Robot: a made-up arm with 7 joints.
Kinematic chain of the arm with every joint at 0, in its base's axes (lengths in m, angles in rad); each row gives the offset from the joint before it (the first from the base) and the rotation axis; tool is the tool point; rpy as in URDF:
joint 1: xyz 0 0 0.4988 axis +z
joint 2: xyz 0 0 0 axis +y
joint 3: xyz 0 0 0.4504 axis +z
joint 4: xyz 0.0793 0 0 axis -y
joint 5: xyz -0.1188 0 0.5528 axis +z
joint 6: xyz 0 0 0 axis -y
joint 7: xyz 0.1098 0 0 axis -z
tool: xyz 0 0 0 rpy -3.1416 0 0
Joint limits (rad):
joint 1: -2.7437..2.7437
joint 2: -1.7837..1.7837
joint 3: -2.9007..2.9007
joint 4: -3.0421..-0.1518
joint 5: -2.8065..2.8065
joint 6: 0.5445..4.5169
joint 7: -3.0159..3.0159
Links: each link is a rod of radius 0.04 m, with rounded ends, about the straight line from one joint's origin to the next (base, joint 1, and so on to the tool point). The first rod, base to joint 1, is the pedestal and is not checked.
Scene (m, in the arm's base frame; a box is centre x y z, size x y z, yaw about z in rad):
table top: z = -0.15
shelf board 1: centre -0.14 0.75 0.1 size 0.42 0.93 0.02 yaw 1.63
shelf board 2: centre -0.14 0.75 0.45 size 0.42 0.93 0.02 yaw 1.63
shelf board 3: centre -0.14 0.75 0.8 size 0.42 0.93 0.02 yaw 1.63
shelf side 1: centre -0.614 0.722 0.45 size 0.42 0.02 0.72 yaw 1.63
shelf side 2: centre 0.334 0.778 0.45 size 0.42 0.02 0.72 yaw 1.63
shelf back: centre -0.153 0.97 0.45 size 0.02 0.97 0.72 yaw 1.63
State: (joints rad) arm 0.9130 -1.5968 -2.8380 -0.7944 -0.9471 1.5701 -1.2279
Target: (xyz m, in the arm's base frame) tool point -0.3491 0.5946 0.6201
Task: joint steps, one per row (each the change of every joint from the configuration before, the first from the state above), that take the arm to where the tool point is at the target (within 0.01 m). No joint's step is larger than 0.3 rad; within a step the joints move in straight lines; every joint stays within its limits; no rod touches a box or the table.
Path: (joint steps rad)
1: 0.1556 0.1838 0.1735 -0.2943 -0.0803 0.0460 -0.1752
2: 0.1555 0.1837 0.1735 -0.2944 -0.0804 0.0460 -0.1751
3: 0.1556 0.1838 0.1735 -0.2943 -0.0803 0.0460 -0.1752
4: 0.1555 0.1837 0.1735 -0.2944 -0.0803 0.0460 -0.1752
5: 0.1556 0.1838 0.1736 -0.2943 -0.0803 0.0460 -0.1752
6: 0.1556 0.1837 0.1735 -0.2943 -0.0804 0.0460 -0.1751
7: 0.1794 0.0181 0.2676 -0.0155 0.0816 -0.0219 0.2102
8: 0.1795 0.0181 0.2676 -0.0155 0.0816 -0.0218 0.2102
9: 0.1795 0.0181 0.2677 -0.0155 0.0815 -0.0219 0.2102
10: 0.1794 0.0181 0.2676 -0.0155 0.0816 -0.0219 0.2102
11: 0.1795 0.0180 0.2676 -0.0155 0.0815 -0.0219 0.2102
12: 0.0000 0.2301 -0.1054 0.2086 0.0095 -0.0056 0.0000
13: 0.0000 0.2300 -0.1054 0.2087 0.0095 -0.0056 0.0000

